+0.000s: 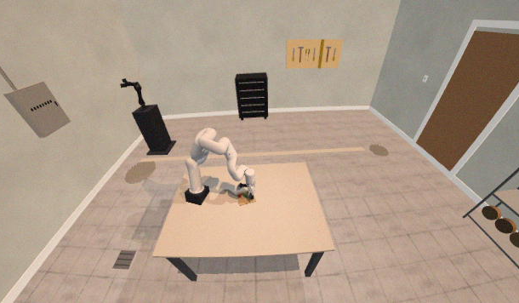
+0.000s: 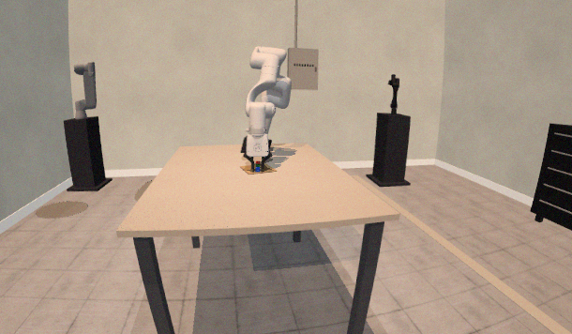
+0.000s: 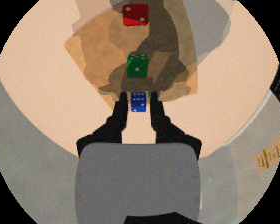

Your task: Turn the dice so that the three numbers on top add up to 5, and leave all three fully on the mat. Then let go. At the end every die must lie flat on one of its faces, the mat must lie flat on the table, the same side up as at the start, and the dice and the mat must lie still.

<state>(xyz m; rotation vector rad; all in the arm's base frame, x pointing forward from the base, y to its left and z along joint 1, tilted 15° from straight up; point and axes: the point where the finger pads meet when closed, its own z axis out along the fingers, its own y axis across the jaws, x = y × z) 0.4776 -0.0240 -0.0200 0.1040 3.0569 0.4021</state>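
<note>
The blue die is 10 mm below my hand. Also, from my hand: red die (100 mm behind, 10 mm to the left, 10 mm below); then green die (50 mm behind, 10 mm below); then brown mat (50 mm behind, 30 mm below).
</note>
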